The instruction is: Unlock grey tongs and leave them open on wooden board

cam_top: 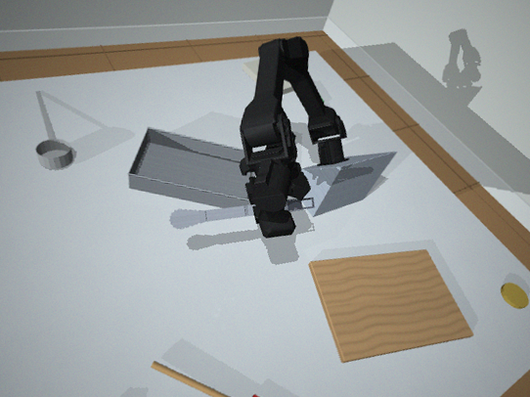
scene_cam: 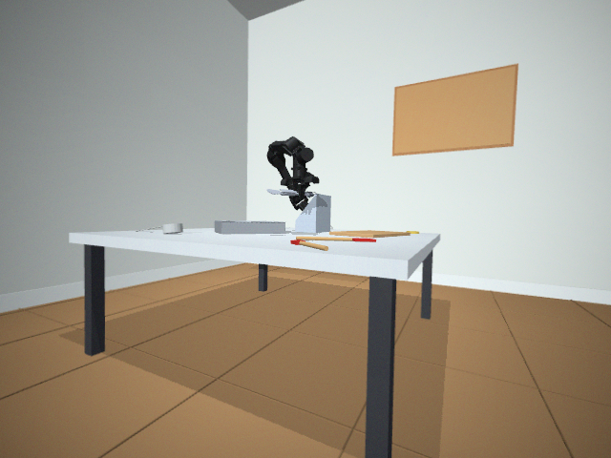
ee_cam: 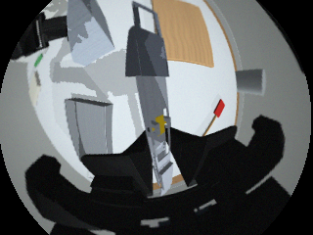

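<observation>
My gripper tip is now 280 mm to the right of the wooden board, 260 mm past it and 150 mm above it. Also, from my gripper tip: grey roasting tin (270 mm to the right, 130 mm below, 20 mm behind); red-bladed spatula (260 mm to the left, 190 mm ahead, 150 mm below); yellow disc (600 mm behind, 460 mm to the left, 140 mm below).
</observation>
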